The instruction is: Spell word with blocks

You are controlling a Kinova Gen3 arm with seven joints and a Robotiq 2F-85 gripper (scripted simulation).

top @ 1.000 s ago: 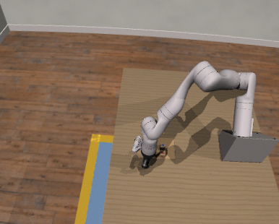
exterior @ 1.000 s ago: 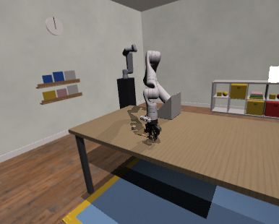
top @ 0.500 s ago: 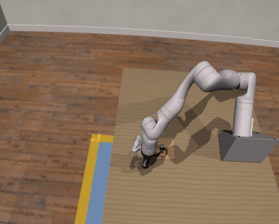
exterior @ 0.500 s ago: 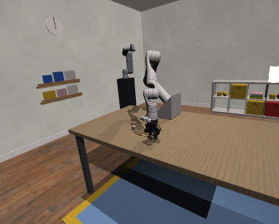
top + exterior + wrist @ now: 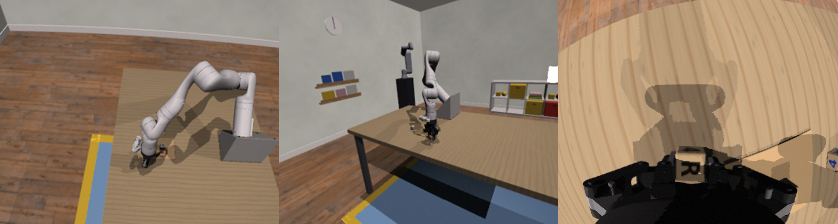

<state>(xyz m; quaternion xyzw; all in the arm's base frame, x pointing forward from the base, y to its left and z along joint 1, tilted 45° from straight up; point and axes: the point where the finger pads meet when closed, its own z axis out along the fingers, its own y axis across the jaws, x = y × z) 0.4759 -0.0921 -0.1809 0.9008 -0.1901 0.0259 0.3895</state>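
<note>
Right now my hand is 10 cm to the left of the tan mat, 9 cm past it and 2 cm above it. From my hand the other things lie so: R block: 1 cm below.
</note>
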